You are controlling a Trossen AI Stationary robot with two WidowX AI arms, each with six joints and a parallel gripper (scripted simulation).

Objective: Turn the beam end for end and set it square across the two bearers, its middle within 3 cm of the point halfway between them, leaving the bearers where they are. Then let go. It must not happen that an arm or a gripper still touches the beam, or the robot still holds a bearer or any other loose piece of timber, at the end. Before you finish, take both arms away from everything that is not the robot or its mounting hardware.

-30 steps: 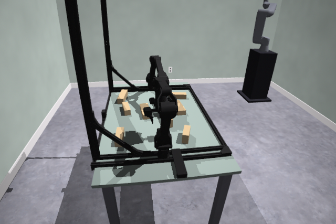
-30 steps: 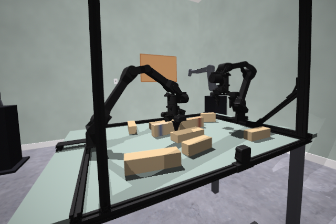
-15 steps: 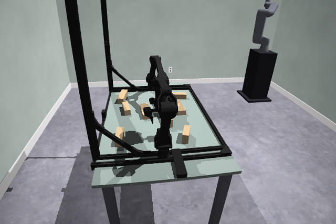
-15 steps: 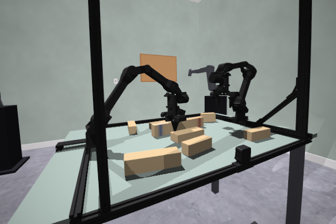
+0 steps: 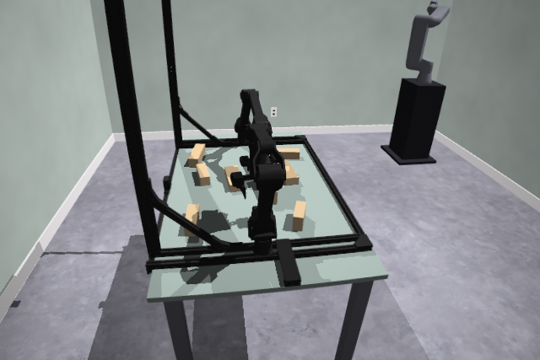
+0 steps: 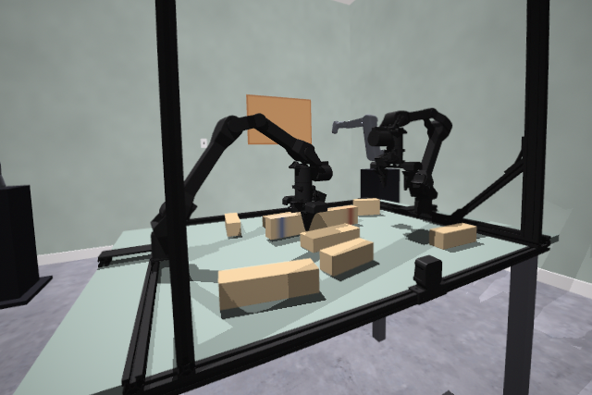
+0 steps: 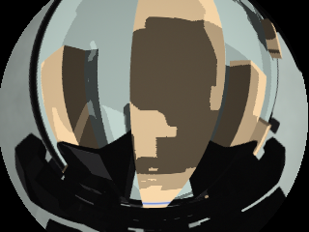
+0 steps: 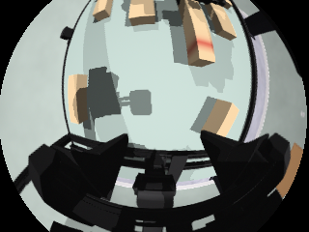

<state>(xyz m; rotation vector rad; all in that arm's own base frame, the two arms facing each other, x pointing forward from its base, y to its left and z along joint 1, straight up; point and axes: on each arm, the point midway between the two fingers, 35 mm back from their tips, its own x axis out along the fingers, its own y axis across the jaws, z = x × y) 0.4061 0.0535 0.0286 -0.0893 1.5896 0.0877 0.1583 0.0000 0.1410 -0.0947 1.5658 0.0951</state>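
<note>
Now: the beam 1 cm ahead of my left hand, 5 cm to the right of it and 1 cm below it.
</note>
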